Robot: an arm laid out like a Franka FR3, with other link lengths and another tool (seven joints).
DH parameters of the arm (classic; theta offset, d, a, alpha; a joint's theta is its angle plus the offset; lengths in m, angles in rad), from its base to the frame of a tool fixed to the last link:
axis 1: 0 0.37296 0 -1.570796
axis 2: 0 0 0 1.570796
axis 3: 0 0.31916 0.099 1.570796
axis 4: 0 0 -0.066 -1.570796
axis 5: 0 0.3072 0 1.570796
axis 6: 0 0 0.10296 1.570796
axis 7: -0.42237 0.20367 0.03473 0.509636
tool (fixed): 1.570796 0.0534 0 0
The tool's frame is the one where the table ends.
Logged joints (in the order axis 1, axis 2, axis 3, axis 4, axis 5, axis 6, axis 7), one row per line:
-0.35 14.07 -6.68 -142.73 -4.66 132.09 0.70
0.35 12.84 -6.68 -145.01 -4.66 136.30 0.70
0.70 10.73 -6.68 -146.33 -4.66 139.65 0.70
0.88 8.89 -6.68 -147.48 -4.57 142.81 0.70
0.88 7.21 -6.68 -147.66 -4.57 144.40 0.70
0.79 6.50 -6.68 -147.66 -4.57 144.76 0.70
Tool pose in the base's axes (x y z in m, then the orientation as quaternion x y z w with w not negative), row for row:
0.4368 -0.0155 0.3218 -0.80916 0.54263 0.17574 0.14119
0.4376 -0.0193 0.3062 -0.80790 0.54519 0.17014 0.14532
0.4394 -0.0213 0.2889 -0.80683 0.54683 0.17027 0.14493
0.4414 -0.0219 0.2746 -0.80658 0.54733 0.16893 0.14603
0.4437 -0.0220 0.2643 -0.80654 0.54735 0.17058 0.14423
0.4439 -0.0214 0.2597 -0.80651 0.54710 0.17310 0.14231
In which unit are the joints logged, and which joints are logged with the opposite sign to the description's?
The joints are logged in degrees. Opposite sign: axis 1, axis 2, axis 7.
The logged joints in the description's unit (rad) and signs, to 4 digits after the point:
0.0061 -0.2456 -0.1166 -2.4911 -0.0813 2.3054 -0.0122
-0.0061 -0.2241 -0.1166 -2.5309 -0.0813 2.3789 -0.0122
-0.0122 -0.1873 -0.1166 -2.5539 -0.0813 2.4374 -0.0122
-0.0154 -0.1552 -0.1166 -2.5740 -0.0798 2.4925 -0.0122
-0.0154 -0.1258 -0.1166 -2.5772 -0.0798 2.5203 -0.0122
-0.0138 -0.1134 -0.1166 -2.5772 -0.0798 2.5265 -0.0122

